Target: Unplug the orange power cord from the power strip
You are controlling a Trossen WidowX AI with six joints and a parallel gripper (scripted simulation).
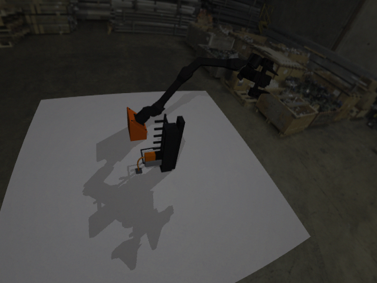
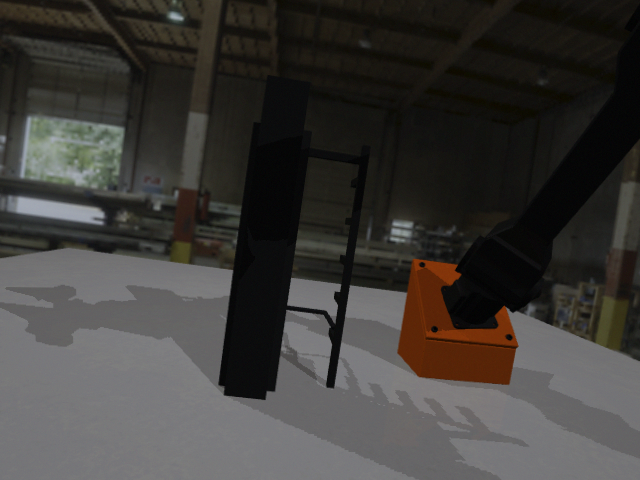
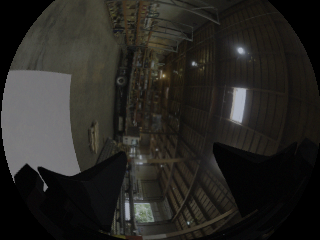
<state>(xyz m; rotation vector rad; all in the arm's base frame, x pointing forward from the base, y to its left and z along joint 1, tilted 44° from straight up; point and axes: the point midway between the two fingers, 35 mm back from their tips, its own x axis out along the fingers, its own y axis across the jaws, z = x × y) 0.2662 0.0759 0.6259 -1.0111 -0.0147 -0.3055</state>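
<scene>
The orange plug is 6 cm behind my gripper tip, 49 cm to the right of it and 36 cm below it. The rest, counted from my gripper tip: thin black ladder-like frame (14 cm behind, 42 cm to the right, 34 cm below).
</scene>
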